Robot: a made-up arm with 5 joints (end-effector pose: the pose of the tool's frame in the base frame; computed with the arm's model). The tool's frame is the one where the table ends. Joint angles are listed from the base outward.
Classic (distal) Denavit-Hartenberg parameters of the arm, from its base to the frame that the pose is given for. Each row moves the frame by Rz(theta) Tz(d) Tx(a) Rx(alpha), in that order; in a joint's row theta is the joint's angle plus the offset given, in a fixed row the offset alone. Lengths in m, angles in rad.
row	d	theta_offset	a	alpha
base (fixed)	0	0	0.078	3.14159
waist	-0.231	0	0.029	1.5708
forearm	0	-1.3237	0.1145	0
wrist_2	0	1.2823	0.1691	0
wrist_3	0.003	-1.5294	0	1.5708
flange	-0.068	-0.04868	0	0
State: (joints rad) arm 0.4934 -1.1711 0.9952 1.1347 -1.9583
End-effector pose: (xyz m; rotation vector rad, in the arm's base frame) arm 0.2043 -0.0645 0.2808 0.5489 -0.5812 -2.4016
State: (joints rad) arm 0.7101 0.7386 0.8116 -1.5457 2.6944
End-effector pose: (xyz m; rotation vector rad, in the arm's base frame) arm 0.2338 -0.1300 0.1252 -1.7730 0.1906 1.4753
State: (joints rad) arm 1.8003 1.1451 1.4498 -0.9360 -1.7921
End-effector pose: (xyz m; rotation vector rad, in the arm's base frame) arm 0.0821 0.0042 0.0898 0.0024 -0.1201 2.6399
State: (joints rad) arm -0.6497 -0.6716 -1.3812 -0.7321 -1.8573
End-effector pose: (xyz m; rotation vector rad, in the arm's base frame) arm -0.0563 -0.0983 0.5055 -1.9342 0.5834 -0.8246
